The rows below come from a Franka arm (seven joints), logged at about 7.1 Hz.
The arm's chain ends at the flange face. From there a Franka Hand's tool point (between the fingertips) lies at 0.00 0.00 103.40 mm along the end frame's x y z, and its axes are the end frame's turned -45 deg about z.
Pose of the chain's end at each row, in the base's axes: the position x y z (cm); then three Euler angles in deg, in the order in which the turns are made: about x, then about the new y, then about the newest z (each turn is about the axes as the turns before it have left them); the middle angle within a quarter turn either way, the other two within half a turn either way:
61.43 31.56 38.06 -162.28 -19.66 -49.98
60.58 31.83 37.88 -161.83 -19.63 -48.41
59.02 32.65 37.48 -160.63 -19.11 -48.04
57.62 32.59 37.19 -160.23 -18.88 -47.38
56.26 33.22 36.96 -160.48 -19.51 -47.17
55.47 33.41 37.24 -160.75 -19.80 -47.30
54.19 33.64 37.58 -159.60 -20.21 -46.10
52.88 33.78 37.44 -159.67 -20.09 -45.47
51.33 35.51 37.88 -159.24 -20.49 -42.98
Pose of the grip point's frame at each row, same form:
57.95 34.52 28.78 -162.28 -19.66 -94.98
57.11 34.87 28.63 -161.83 -19.63 -93.41
55.63 35.89 28.26 -160.63 -19.11 -93.04
54.27 35.90 27.98 -160.23 -18.88 -92.38
52.81 36.48 27.77 -160.48 -19.51 -92.17
51.97 36.62 28.06 -160.75 -19.80 -92.30
50.62 37.02 28.49 -159.60 -20.21 -91.10
49.33 37.15 28.33 -159.67 -20.09 -90.47
47.71 38.94 28.82 -159.24 -20.49 -87.98

